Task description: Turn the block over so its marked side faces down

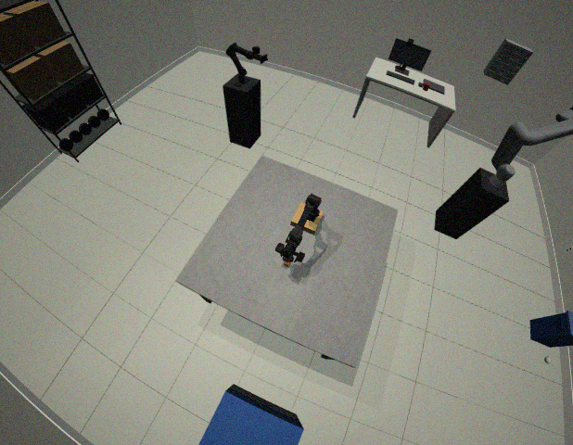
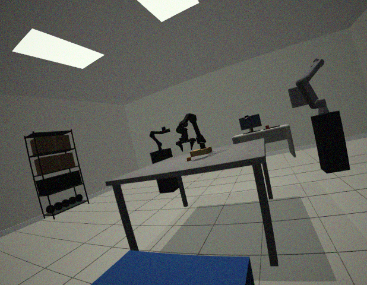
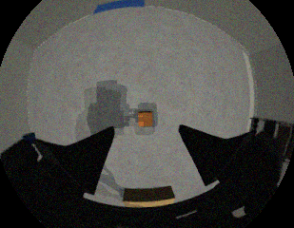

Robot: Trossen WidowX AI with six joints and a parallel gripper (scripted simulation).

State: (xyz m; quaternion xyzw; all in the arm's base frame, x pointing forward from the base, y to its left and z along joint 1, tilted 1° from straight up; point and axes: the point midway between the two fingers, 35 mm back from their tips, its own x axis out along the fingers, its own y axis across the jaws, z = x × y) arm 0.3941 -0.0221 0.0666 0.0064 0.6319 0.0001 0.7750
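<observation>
Right now the orange block is 10 mm behind my gripper tip and 80 mm below it.
</observation>
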